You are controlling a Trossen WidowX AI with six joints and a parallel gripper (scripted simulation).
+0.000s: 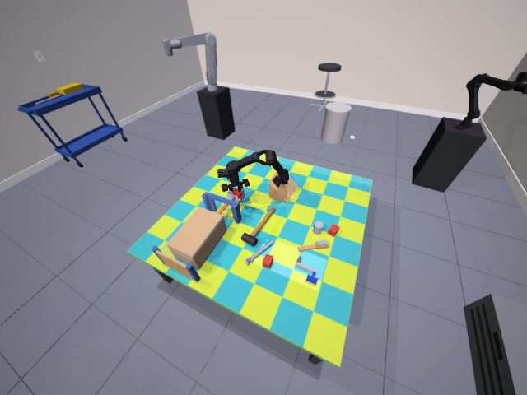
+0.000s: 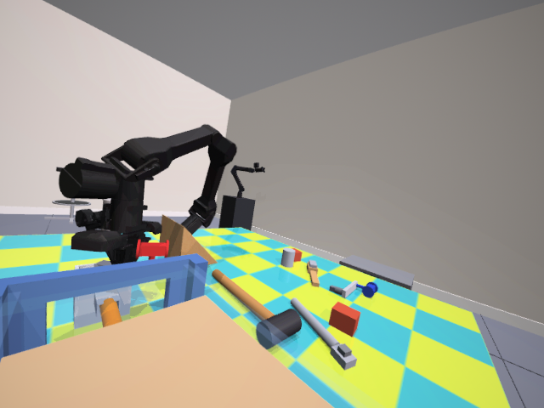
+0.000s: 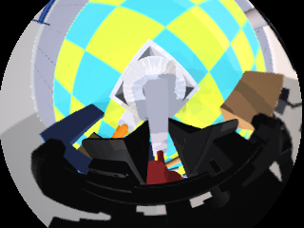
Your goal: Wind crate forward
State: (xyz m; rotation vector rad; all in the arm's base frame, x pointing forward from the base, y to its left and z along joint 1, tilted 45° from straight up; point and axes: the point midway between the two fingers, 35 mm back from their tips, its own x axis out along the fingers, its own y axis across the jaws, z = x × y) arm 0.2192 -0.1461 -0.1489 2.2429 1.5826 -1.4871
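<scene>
Now: gripper tip 20 mm below the winch handle, 10 mm to the right of it and 10 mm short of it. Also, from my gripper tip: brush 610 mm to the left, 100 mm ahead, 70 mm below; red grip 50 mm above, 40 mm to the left, 40 mm ahead; grey winch 60 mm below, 50 mm behind, 40 mm to the right.
</scene>
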